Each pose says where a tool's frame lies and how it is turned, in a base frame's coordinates. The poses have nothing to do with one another.
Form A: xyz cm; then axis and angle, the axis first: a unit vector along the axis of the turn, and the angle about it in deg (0 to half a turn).
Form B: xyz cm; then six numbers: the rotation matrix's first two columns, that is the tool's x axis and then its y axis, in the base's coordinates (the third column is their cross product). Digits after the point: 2 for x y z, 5 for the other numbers.
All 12 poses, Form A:
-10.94 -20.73 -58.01 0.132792 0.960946 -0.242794 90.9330
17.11 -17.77 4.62 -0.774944 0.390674 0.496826 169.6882
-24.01 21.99 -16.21 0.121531 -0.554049 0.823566 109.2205
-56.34 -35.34 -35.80 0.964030 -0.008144 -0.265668 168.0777
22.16 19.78 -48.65 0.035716 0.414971 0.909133 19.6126
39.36 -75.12 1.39 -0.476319 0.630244 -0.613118 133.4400
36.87 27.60 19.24 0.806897 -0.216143 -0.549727 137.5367
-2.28 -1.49 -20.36 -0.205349 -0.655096 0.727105 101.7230
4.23 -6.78 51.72 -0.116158 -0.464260 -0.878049 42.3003
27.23 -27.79 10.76 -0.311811 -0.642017 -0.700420 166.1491
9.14 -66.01 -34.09 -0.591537 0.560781 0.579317 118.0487
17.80 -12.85 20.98 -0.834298 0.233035 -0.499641 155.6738
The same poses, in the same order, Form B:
-10.94 -20.73 -58.01 0.00164 -0.11308 -0.99358 0.37245 0.92217 -0.10434
17.11 -17.77 4.62 0.20753 -0.51168 -0.83374 -0.68954 -0.68106 0.24634
-24.01 21.99 -16.21 -0.30957 0.68816 0.65620 -0.86716 0.07882 -0.49175
-56.34 -35.34 -35.80 0.86023 -0.07042 -0.50502 0.03935 -0.97830 0.20343
22.16 19.78 -48.65 0.94206 0.30602 -0.13740 -0.30430 0.95197 0.03388
39.36 -75.12 1.39 -0.30471 -0.95179 0.03523 -0.06143 -0.01727 -0.99796
36.87 27.60 19.24 0.39368 -0.67420 -0.62488 0.06806 -0.65653 0.75122
-2.28 -1.49 -20.36 -0.15244 0.87379 0.46178 -0.55008 0.31317 -0.77417
4.23 -6.78 51.72 0.74314 -0.57690 0.33901 0.60498 0.79575 0.02796
27.23 -27.79 10.76 -0.77930 0.22688 0.58414 0.56223 -0.15854 0.81164
9.14 -66.01 -34.09 0.04423 0.02357 -0.99874 -0.99898 -0.00787 -0.04443
17.80 -12.85 20.98 0.41909 -0.57740 0.70069 -0.16576 -0.80743 -0.56620

